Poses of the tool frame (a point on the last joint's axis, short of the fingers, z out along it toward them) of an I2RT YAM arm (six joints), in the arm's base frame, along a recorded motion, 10 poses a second.
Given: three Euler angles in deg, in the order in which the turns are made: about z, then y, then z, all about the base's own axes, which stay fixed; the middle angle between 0 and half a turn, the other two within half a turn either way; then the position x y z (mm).
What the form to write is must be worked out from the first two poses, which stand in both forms.
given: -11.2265 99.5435 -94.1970 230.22 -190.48 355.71
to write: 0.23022 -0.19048 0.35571; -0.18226 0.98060 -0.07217; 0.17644 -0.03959 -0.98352; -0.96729 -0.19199 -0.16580
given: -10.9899 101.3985 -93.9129 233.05 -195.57 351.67
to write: 0.23305 -0.19557 0.35167; -0.17695 0.98194 -0.06689; 0.20656 -0.02940 -0.97799; -0.96230 -0.18688 -0.19763
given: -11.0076 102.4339 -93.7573 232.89 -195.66 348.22
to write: 0.23289 -0.19566 0.34822; -0.17668 0.98219 -0.06399; 0.22341 -0.02330 -0.97445; -0.95858 -0.18646 -0.21531
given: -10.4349 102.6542 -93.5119 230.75 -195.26 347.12
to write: 0.23075 -0.19526 0.34712; -0.16758 0.98404 -0.05977; 0.22613 -0.02064 -0.97388; -0.95957 -0.17672 -0.21907
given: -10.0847 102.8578 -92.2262 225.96 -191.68 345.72
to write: 0.22596 -0.19168 0.34572; -0.16646 0.98532 -0.03787; 0.22573 0.00069 -0.97419; -0.95986 -0.17071 -0.22253
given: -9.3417 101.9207 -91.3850 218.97 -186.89 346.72
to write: 0.21897 -0.18689 0.34672; -0.15735 0.98726 -0.02365; 0.20768 0.00967 -0.97815; -0.96546 -0.15882 -0.20656
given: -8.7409 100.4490 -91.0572 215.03 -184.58 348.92
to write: 0.21503 -0.18458 0.34892; -0.14863 0.98873 -0.01814; 0.18203 0.00932 -0.98325; -0.97199 -0.14945 -0.18136
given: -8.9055 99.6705 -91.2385 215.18 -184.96 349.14
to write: 0.21518 -0.18496 0.34914; -0.15118 0.98828 -0.02131; 0.16926 0.00464 -0.98556; -0.97391 -0.15261 -0.16798
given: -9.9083 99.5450 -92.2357 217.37 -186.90 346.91
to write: 0.21737 -0.18690 0.34691; -0.16557 0.98545 -0.03847; 0.16994 -0.00992 -0.98541; -0.97145 -0.16969 -0.16582
